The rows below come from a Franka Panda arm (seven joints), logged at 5 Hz.
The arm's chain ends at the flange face. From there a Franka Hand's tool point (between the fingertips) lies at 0.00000 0.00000 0.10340 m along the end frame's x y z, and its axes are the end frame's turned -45 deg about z.
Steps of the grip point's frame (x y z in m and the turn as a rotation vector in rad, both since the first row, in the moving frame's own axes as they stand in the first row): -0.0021 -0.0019 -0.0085 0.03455 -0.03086 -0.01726; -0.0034 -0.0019 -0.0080 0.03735 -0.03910 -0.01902; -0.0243 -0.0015 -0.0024 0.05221 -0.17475 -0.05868; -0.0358 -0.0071 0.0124 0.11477 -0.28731 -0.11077; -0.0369 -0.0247 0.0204 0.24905 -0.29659 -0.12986; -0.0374 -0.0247 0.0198 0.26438 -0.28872 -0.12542
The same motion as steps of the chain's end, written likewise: 0.0020 0.0004 -0.0084 0.00261 -0.04625 -0.01726; 0.0018 0.0009 -0.0078 -0.00124 -0.05406 -0.01902; -0.0020 0.0067 -0.0007 -0.08665 -0.16048 -0.05868; -0.0022 0.0063 0.0173 -0.12200 -0.28431 -0.11077; -0.0050 0.0027 0.0280 -0.03362 -0.38583 -0.12986; -0.0047 0.0047 0.0276 -0.01721 -0.39110 -0.12542
